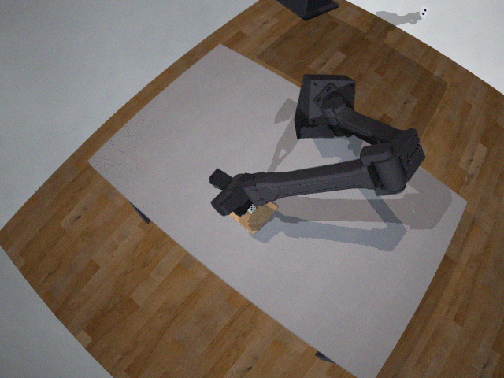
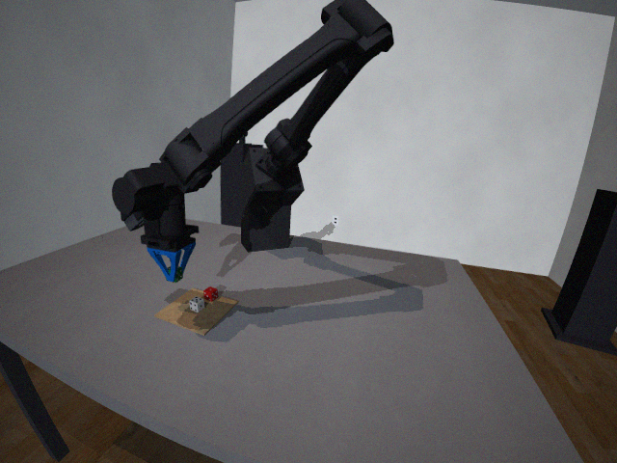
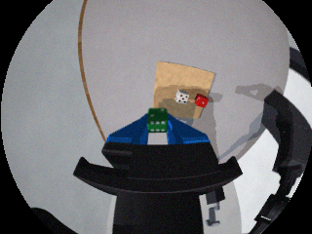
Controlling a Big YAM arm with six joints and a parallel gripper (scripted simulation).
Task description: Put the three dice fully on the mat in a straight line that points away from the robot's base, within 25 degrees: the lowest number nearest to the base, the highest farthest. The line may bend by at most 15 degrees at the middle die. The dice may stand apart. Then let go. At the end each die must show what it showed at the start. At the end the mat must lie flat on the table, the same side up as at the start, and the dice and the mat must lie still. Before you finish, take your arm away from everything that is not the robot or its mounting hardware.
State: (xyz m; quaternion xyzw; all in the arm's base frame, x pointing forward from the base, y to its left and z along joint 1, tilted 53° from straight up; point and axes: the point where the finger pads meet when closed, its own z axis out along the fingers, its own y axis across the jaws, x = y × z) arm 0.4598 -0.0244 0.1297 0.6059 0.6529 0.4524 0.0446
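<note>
Now: hand 6 cm past the white die, 1 cm to the left of it and 10 cm above it. Also, from my hand: tan mat (6 cm behind, 1 cm to the right, 12 cm below); red die (11 cm behind, 2 cm to the right, 10 cm below); green die (right at my hand).
</note>
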